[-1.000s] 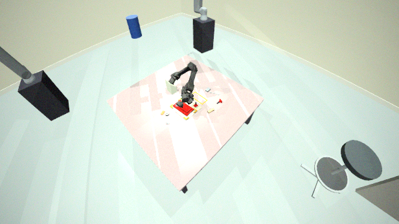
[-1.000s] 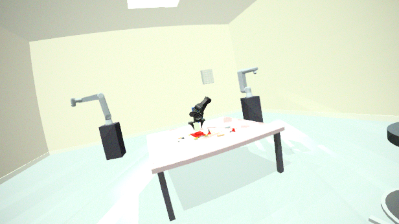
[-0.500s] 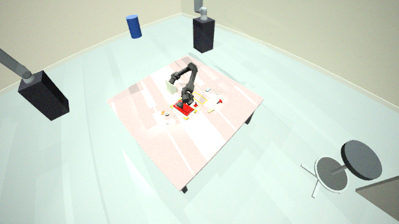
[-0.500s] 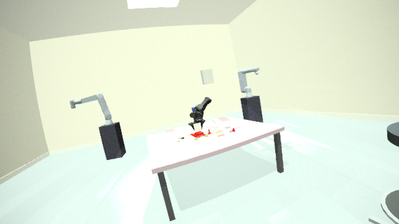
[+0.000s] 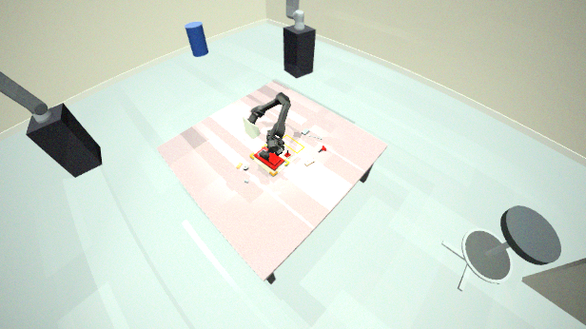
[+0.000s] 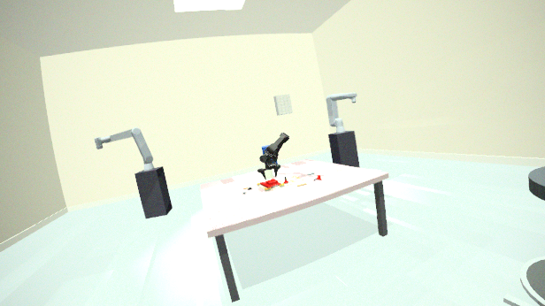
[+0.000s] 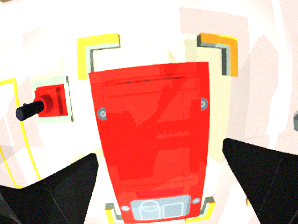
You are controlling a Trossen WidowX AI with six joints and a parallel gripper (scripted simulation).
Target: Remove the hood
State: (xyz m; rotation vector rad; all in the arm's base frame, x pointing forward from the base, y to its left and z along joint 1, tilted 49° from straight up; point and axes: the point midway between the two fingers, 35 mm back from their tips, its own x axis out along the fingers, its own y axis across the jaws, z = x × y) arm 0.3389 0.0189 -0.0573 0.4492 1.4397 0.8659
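Now: gripper tip 30 mm above the red hood. Round my gripper tip: tan block: 200 mm to the left, 160 mm ahead, 60 mm below.
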